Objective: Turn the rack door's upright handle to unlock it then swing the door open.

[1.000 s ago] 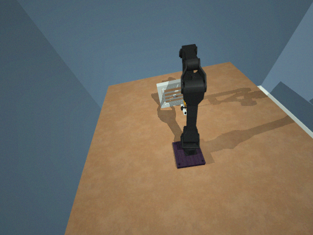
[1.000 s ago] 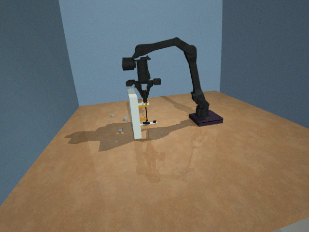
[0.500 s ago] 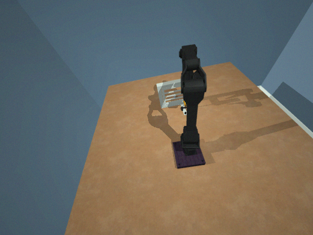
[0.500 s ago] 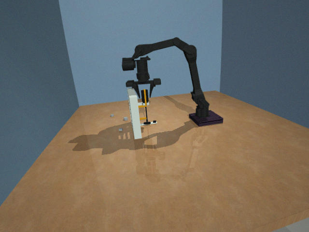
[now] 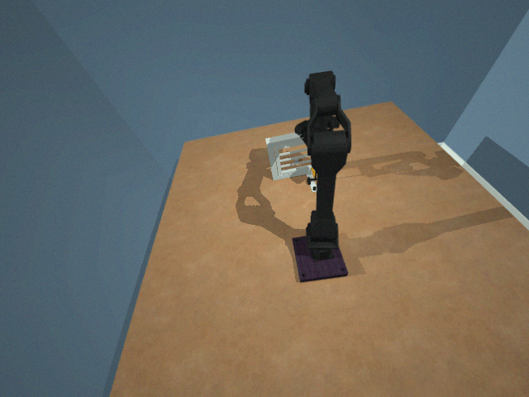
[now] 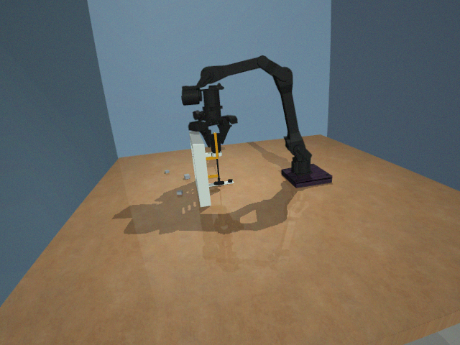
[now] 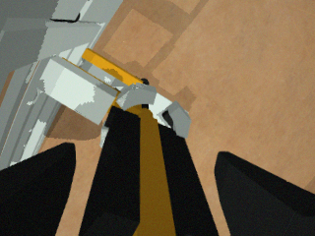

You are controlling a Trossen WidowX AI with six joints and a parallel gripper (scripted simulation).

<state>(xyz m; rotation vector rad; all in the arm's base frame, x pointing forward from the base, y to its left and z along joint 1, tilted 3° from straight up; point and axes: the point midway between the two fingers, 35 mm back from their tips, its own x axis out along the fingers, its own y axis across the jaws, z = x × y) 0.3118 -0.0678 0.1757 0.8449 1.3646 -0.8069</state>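
Right now my gripper tip is 1 cm to the right of the rack door handle and 3 cm above it.
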